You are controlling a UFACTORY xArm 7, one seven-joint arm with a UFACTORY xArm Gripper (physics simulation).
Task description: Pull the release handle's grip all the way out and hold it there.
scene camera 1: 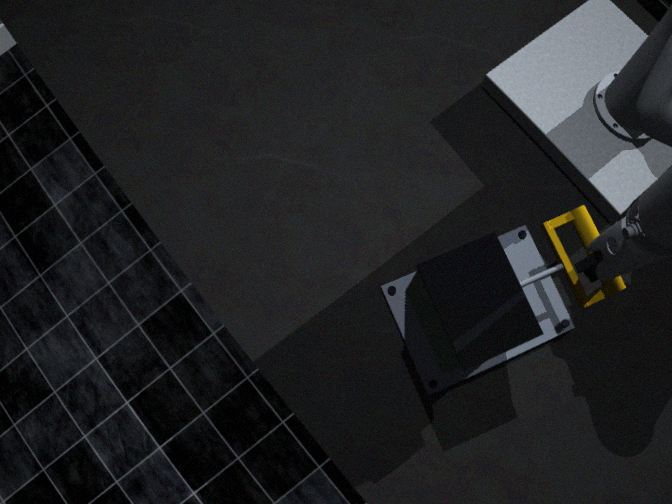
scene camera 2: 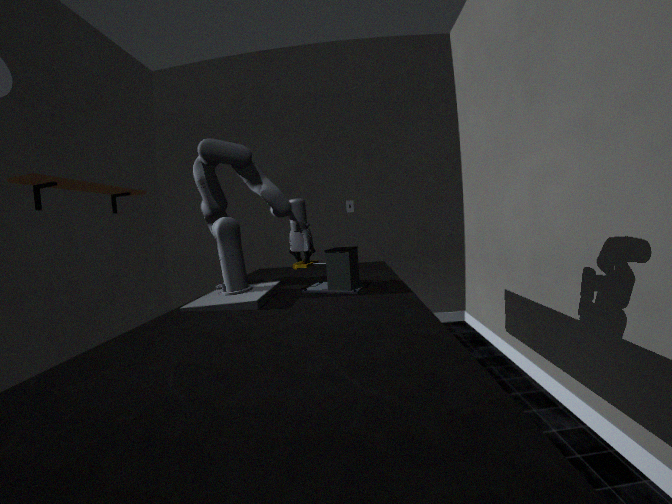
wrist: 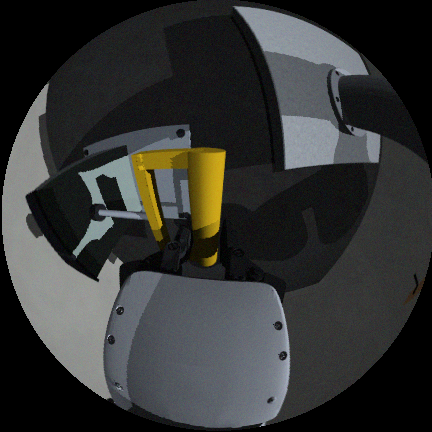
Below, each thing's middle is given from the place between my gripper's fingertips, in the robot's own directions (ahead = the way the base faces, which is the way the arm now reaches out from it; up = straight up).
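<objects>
The base plate (scene camera 1: 543,296) is there, and my hand is 90 mm above it, 90 mm to the left of it and 130 mm short of it.
</objects>
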